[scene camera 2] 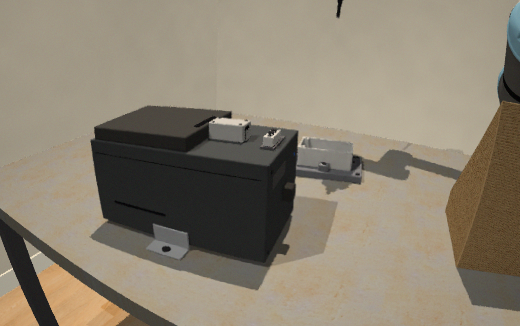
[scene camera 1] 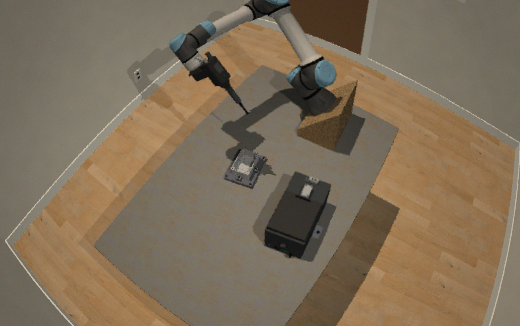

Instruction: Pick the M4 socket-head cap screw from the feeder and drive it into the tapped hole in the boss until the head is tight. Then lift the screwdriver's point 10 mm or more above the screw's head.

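Observation:
My screwdriver [scene camera 1: 247, 111] [scene camera 2: 338, 14] hangs high over the table. In scene camera 1 it slants down to the right, beyond the fixture; in scene camera 2 its dark tip shows at the top edge. Whether a screw sits on the tip is too small to tell. The black screw feeder [scene camera 1: 294, 215] [scene camera 2: 190, 185] stands on the table. Small dark shapes show on its white pick-up block [scene camera 2: 270, 139]; I cannot tell if they are screws. A pale open housing [scene camera 2: 325, 155] sits on a grey fixture plate [scene camera 2: 334, 175]. A small grey boss [scene camera 2: 324, 166] stands at its near side; its hole is not readable.
A brown wedge-shaped pedestal [scene camera 1: 327, 122] [scene camera 2: 492, 200] carries the arm's base. A white block [scene camera 2: 229, 131] and a raised dark lid [scene camera 2: 150, 125] sit on the feeder. A metal bracket [scene camera 1: 317, 231] [scene camera 2: 169, 242] sticks out at its foot. The table top [scene camera 1: 200, 240] [scene camera 2: 390, 260] carries the feeder and the fixture.

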